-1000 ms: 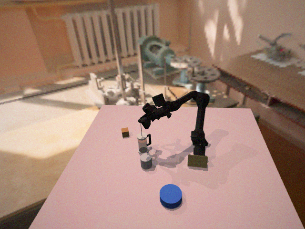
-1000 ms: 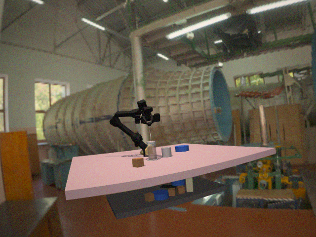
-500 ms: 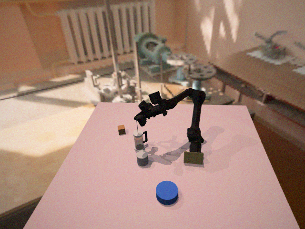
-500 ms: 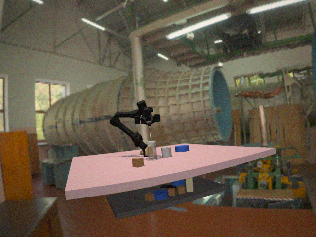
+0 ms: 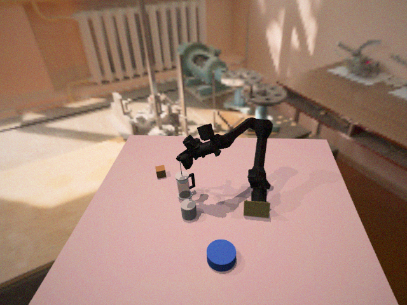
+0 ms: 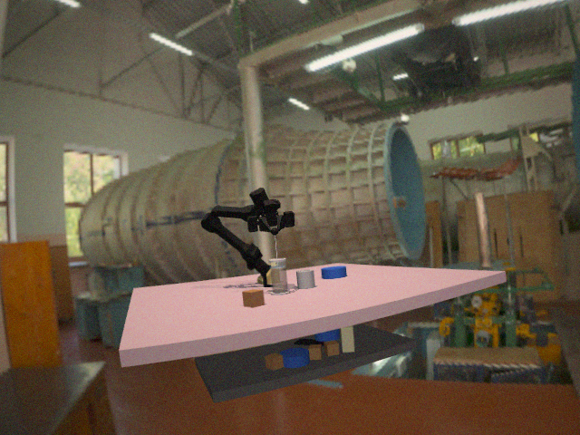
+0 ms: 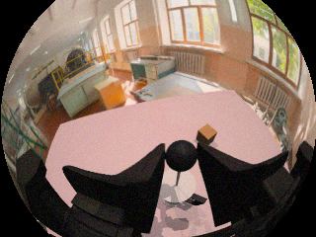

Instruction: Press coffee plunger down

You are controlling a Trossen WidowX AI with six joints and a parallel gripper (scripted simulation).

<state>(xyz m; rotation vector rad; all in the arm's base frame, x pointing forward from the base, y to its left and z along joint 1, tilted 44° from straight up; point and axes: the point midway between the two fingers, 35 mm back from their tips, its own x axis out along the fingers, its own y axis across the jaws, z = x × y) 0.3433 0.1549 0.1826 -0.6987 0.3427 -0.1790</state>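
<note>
The glass coffee press is 120 mm below my gripper tip, 20 mm behind it and 10 mm to the right of it. Also, from my gripper tip: grey cylinder (210 mm below, 120 mm to the left, 80 mm behind).
</note>
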